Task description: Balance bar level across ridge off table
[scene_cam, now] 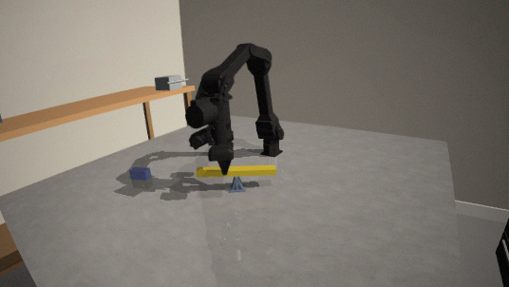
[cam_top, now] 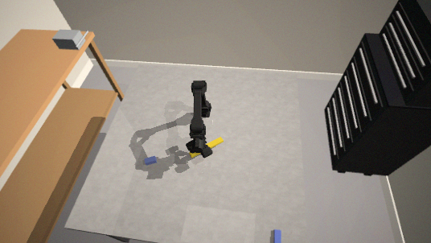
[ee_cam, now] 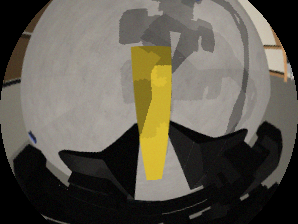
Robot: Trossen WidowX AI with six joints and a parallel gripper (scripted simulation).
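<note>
Now: gripper tip 20 mm past the yellow bar and 20 mm to the right of it.
</note>
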